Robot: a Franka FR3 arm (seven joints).
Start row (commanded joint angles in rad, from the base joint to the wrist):
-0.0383 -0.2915 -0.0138 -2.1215 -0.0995 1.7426 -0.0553
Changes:
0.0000 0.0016 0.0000 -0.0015 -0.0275 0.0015 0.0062
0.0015 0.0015 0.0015 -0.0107 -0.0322 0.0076 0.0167
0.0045 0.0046 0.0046 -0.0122 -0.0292 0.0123 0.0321
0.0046 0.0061 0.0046 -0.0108 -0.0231 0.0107 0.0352
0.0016 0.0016 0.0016 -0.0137 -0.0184 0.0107 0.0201
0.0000 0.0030 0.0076 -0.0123 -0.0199 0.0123 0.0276
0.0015 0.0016 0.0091 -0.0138 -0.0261 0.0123 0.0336
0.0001 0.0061 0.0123 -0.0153 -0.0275 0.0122 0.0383
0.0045 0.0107 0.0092 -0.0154 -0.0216 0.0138 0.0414
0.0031 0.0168 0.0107 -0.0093 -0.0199 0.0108 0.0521
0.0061 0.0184 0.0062 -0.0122 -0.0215 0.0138 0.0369
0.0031 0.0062 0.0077 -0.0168 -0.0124 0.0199 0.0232
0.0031 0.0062 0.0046 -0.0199 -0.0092 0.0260 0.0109
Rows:
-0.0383 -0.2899 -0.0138 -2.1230 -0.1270 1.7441 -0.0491
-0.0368 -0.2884 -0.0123 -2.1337 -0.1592 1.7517 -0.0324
-0.0323 -0.2838 -0.0077 -2.1459 -0.1884 1.7640 -0.0003
-0.0277 -0.2777 -0.0031 -2.1567 -0.2115 1.7747 0.0349
-0.0261 -0.2761 -0.0015 -2.1704 -0.2299 1.7854 0.0550
-0.0261 -0.2731 0.0061 -2.1827 -0.2498 1.7977 0.0826
-0.0246 -0.2715 0.0152 -2.1965 -0.2759 1.8100 0.1162
-0.0245 -0.2654 0.0275 -2.2118 -0.3034 1.8222 0.1545
-0.0200 -0.2547 0.0367 -2.2272 -0.3250 1.8360 0.1959
-0.0169 -0.2379 0.0474 -2.2365 -0.3449 1.8468 0.2480
-0.0108 -0.2195 0.0536 -2.2487 -0.3664 1.8606 0.2849
-0.0077 -0.2133 0.0613 -2.2655 -0.3788 1.8805 0.3081
-0.0046 -0.2071 0.0659 -2.2854 -0.3880 1.9065 0.3190

